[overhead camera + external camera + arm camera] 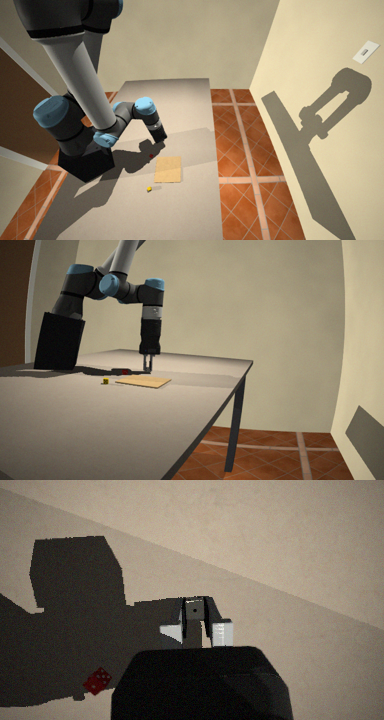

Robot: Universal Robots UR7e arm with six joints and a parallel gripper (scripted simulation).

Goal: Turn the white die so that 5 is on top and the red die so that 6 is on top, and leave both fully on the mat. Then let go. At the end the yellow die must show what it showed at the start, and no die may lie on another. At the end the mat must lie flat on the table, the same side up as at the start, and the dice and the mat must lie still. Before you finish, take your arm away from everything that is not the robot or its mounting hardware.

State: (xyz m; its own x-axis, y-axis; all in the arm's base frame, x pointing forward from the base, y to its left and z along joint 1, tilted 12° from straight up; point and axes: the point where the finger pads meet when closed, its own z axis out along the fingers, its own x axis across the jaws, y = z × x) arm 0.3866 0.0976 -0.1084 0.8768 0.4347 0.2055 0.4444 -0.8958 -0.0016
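Now: the white die 1 cm below my hand. The rest, counted from my hand: yellow die: 5 cm behind, 28 cm to the right, 1 cm below; then red die: 6 cm behind, 10 cm to the right, 1 cm below; then tan mat: 4 cm ahead, 18 cm to the right, 2 cm below.
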